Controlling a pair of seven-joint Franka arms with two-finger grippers.
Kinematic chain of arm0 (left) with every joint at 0, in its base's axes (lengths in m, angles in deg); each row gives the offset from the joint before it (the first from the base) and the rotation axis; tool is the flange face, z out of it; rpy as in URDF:
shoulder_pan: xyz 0 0 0.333 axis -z
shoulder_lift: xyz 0 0 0 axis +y
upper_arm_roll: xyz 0 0 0.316 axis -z
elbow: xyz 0.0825 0 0 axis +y
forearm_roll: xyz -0.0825 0 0.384 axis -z
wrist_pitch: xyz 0 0 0 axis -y
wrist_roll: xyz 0.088 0 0 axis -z
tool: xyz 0 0 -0.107 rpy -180 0 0
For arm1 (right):
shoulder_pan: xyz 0 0 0.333 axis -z
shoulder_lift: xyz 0 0 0 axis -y
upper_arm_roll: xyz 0 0 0.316 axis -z
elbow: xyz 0.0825 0 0 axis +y
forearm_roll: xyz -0.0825 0 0.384 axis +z
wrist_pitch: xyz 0 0 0 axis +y
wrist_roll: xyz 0.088 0 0 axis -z
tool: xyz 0 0 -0.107 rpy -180 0 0
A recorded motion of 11 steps. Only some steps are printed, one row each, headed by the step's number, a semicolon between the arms.
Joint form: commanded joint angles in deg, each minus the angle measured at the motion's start. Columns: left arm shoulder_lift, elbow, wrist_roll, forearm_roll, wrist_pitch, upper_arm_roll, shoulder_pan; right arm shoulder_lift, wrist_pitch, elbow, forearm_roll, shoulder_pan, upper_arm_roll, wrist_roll.
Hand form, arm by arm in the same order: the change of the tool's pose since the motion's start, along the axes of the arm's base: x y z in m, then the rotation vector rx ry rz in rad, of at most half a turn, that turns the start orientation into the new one. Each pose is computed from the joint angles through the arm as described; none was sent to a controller.
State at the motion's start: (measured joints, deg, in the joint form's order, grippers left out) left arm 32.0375 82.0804 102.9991 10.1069 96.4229 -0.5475 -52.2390; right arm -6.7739 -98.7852 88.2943 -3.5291 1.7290 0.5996 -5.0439
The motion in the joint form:
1: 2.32 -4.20 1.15 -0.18 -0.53 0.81 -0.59; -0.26 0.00 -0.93 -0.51 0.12 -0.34 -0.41
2: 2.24 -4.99 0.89 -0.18 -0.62 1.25 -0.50; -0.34 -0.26 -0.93 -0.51 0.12 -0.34 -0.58
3: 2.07 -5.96 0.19 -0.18 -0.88 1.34 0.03; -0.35 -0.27 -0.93 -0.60 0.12 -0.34 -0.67
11: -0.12 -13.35 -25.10 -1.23 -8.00 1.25 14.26; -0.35 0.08 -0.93 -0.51 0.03 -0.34 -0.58
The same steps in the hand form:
1: 0.0093 0.0109 0.0042 0.0148 -0.0253 -0.0232; 0.0020 0.0012 0.0052 -0.0091 -0.0109 0.0117
2: 0.0149 0.0094 0.0113 0.0231 -0.0356 -0.0271; 0.0028 0.0012 0.0048 -0.0094 -0.0138 0.0149
3: 0.0221 0.0067 0.0206 0.0349 -0.0421 -0.0268; 0.0029 0.0011 0.0047 -0.0111 -0.0136 0.0166
11: 0.1390 -0.1175 0.0978 0.0962 0.0629 0.1221; 0.0023 0.0022 0.0041 -0.0092 -0.0077 0.0161

